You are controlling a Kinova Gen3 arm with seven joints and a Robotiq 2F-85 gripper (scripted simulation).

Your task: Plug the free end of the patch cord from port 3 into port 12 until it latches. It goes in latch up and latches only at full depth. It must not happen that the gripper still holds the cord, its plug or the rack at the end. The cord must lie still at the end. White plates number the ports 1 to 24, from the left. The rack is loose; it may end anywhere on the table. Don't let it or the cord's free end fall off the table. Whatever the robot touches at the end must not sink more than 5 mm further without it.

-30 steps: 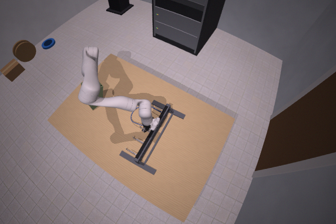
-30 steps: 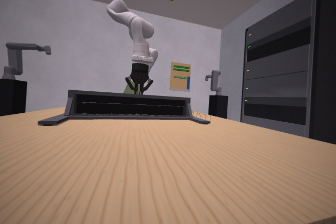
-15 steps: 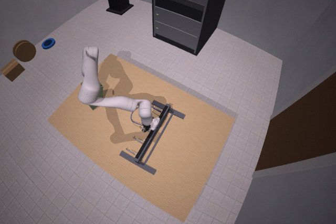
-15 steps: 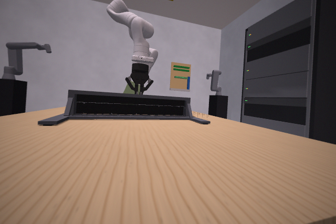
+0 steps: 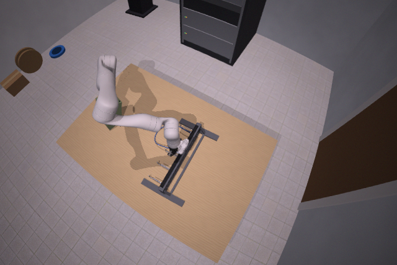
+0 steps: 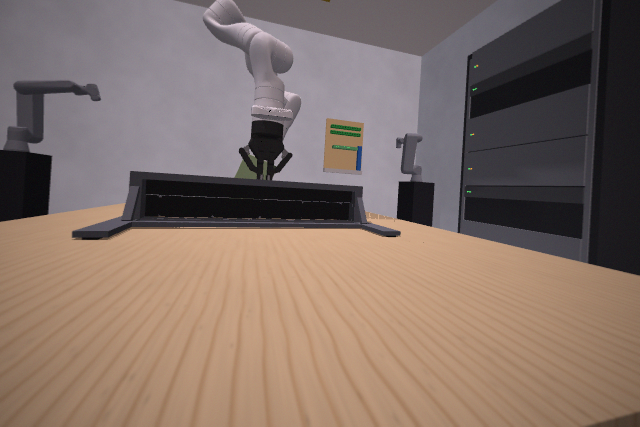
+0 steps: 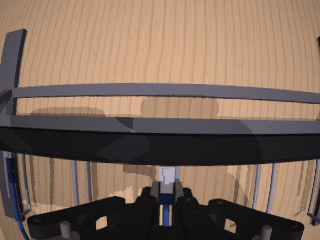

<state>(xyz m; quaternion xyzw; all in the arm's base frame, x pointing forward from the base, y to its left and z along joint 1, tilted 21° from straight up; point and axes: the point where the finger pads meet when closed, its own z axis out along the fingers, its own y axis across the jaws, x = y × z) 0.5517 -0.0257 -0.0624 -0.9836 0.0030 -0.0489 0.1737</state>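
The plug lies 10 mm ahead of my hand and 10 mm below it.
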